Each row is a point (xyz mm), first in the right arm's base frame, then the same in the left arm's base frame.
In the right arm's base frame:
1: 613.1 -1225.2 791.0
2: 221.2 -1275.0 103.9
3: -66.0 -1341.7 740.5
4: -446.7 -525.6 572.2
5: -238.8 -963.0 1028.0
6: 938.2 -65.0 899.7
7: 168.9 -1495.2 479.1
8: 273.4 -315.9 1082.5
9: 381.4 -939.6 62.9
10: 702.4 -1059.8 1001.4
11: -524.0 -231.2 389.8
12: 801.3 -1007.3 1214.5
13: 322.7 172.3 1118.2
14: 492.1 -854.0 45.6
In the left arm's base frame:
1: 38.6 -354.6 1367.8
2: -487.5 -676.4 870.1
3: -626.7 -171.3 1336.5
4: -699.4 378.6 607.4
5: -574.3 325.8 1258.4
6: 792.2 291.0 675.8
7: -532.6 -539.3 1283.8
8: 141.9 541.3 905.3
9: -226.6 -566.2 626.0
10: 228.7 -151.0 1412.5
11: -699.2 470.4 264.6
12: 385.5 -18.8 1538.6
13: 378.1 843.4 597.2
14: -98.8 -572.2 566.7

